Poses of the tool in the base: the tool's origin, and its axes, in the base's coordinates. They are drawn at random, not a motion.
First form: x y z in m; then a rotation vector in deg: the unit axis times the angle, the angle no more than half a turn.
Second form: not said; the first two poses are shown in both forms.
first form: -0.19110 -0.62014 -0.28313 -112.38 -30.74 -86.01
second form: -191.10 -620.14 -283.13 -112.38 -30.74 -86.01
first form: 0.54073 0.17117 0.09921 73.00 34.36 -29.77
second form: 540.73 171.17 99.21 73.00 34.36 -29.77
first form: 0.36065 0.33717 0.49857 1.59 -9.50 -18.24
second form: 360.65 337.17 498.57 1.59 -9.50 -18.24
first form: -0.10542 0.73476 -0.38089 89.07 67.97 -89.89
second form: -105.42 734.76 -380.89 89.07 67.97 -89.89
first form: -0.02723 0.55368 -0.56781 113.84 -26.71 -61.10
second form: -27.23 553.68 -567.81 113.84 -26.71 -61.10
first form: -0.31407 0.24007 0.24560 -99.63 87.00 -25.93
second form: -314.07 240.07 245.60 -99.63 87.00 -25.93
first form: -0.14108 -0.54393 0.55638 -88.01 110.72 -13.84
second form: -141.08 -543.93 556.38 -88.01 110.72 -13.84
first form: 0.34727 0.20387 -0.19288 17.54 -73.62 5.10
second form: 347.27 203.87 -192.88 17.54 -73.62 5.10
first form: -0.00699 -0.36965 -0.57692 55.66 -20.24 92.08
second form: -6.99 -369.65 -576.92 55.66 -20.24 92.08
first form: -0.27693 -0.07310 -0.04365 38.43 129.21 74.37
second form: -276.93 -73.10 -43.65 38.43 129.21 74.37
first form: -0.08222 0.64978 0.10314 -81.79 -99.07 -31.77
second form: -82.22 649.78 103.14 -81.79 -99.07 -31.77
